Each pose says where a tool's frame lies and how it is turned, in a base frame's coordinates. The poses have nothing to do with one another.
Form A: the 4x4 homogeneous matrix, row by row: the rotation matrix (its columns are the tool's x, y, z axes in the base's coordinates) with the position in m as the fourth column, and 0 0 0 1 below. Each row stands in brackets.
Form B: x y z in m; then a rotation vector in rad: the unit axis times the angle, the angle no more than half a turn. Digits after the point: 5 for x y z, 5 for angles. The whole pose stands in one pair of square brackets.
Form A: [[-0.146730 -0.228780 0.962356 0.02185], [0.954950 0.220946 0.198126 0.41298], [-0.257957 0.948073 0.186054 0.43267], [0 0 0 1]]
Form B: [0.02185 0.41298 0.43267 0.78687 1.28040 1.24201]
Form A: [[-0.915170 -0.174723 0.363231 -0.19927], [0.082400 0.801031 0.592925 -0.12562], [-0.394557 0.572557 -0.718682 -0.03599], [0 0 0 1]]
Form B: [-0.19927 -0.12562 -0.03599 -0.06946 2.58422 0.87685]
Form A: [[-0.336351 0.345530 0.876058 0.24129], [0.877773 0.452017 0.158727 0.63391], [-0.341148 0.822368 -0.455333 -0.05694], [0 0 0 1]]
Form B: [0.24129 0.63391 -0.05694 1.02998 1.88912 0.82605]
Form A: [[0.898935 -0.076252 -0.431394 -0.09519], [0.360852 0.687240 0.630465 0.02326], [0.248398 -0.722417 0.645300 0.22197], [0 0 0 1]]
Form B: [-0.09519 0.02326 0.22197 -0.77905 -0.39145 0.25170]
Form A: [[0.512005 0.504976 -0.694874 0.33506], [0.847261 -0.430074 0.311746 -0.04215], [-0.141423 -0.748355 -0.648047 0.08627], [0 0 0 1]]
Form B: [0.33506 -0.04215 0.08627 -2.10535 -1.09915 0.67977]
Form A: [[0.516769 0.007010 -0.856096 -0.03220], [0.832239 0.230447 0.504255 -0.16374], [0.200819 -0.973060 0.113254 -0.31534], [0 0 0 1]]
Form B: [-0.03220 -0.16374 -0.31534 -1.21481 -0.86911 0.67860]
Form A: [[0.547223 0.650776 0.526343 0.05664], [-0.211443 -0.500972 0.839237 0.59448], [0.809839 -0.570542 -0.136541 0.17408], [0 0 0 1]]
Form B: [0.05664 0.59448 0.17408 -1.80553 -0.36308 -1.10426]
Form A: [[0.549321 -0.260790 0.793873 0.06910], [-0.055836 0.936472 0.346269 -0.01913], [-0.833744 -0.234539 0.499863 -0.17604], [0 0 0 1]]
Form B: [0.06910 -0.01913 -0.17604 -0.35226 0.98715 0.12430]
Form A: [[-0.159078 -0.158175 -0.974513 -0.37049], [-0.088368 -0.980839 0.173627 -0.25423], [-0.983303 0.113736 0.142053 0.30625], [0 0 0 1]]
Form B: [-0.37049 -0.25423 0.30625 -2.00640 0.29449 2.33859]
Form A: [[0.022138 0.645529 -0.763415 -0.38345], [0.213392 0.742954 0.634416 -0.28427], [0.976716 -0.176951 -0.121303 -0.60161], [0 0 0 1]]
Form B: [-0.38345 -0.28427 -0.60161 -0.72142 -1.54723 -0.38423]
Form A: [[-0.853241 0.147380 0.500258 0.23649], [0.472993 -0.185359 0.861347 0.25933], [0.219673 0.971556 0.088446 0.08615], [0 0 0 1]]
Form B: [0.23649 0.25933 0.08615 0.72470 1.84505 2.14115]
